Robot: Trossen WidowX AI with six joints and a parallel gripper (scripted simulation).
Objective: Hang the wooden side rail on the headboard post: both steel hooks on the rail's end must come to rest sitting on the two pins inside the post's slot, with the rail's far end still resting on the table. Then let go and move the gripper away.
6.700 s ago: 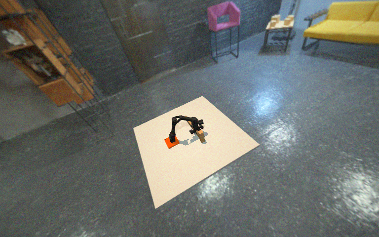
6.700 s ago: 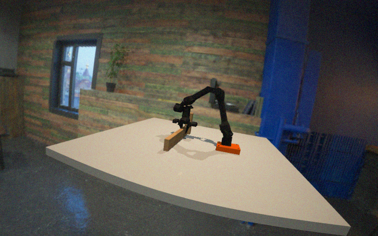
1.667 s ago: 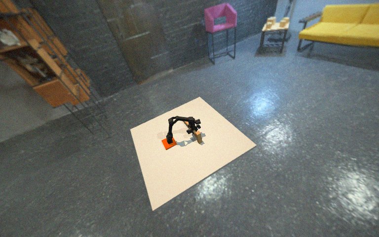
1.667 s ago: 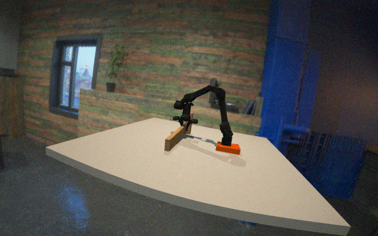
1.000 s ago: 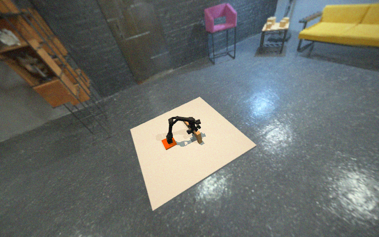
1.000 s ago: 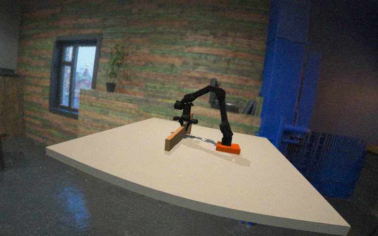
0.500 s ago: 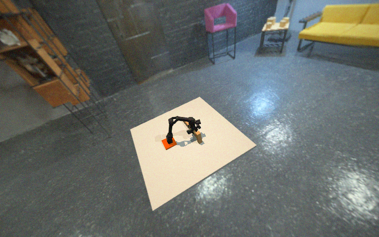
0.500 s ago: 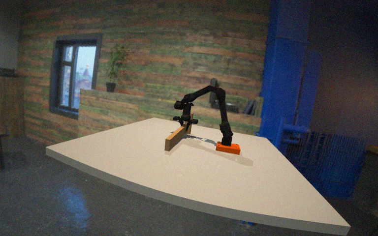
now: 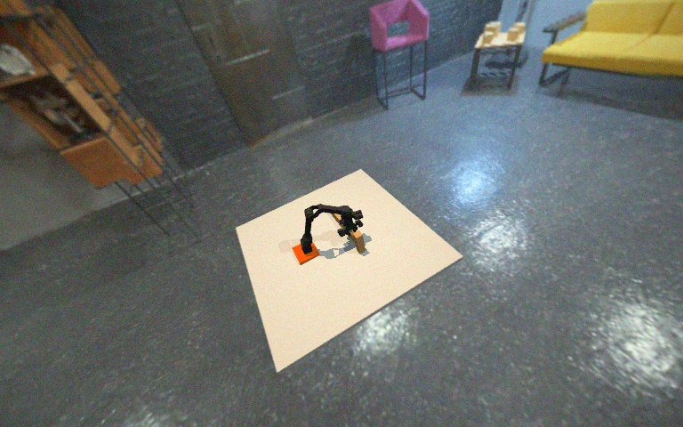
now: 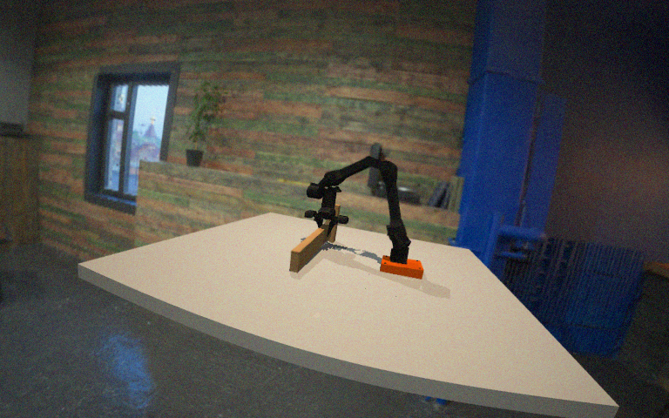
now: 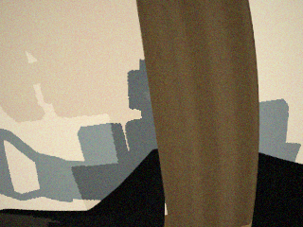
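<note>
The headboard post is 120 mm to the right of my gripper tip and 40 mm above it.
</note>
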